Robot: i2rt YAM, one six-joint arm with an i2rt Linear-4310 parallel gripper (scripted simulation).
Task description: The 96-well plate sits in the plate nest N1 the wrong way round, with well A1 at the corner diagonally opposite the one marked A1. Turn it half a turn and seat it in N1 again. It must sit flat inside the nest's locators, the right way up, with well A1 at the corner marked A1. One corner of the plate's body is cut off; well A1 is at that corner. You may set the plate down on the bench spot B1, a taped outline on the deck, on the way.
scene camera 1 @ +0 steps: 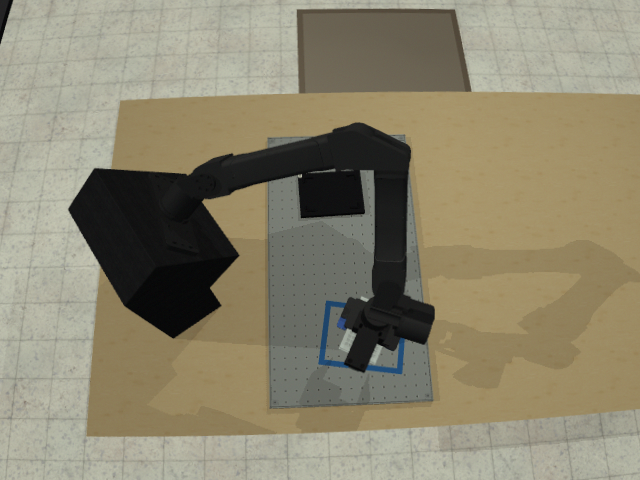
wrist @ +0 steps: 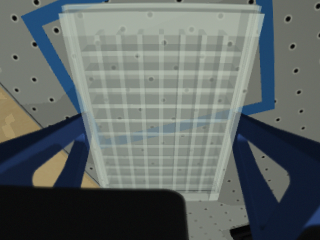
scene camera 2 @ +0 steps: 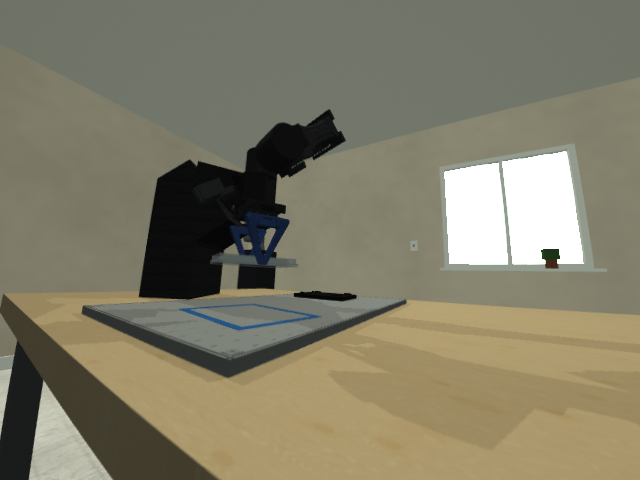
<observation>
In view: my gripper point(scene camera 2: 253, 265) and a clear 96-well plate point(scene camera 2: 225, 258).
The clear 96-well plate shows as well in the wrist view point(wrist: 173, 138). My gripper is seen too in scene camera 1 point(scene camera 1: 367, 330) and in the wrist view point(wrist: 160, 120).
</observation>
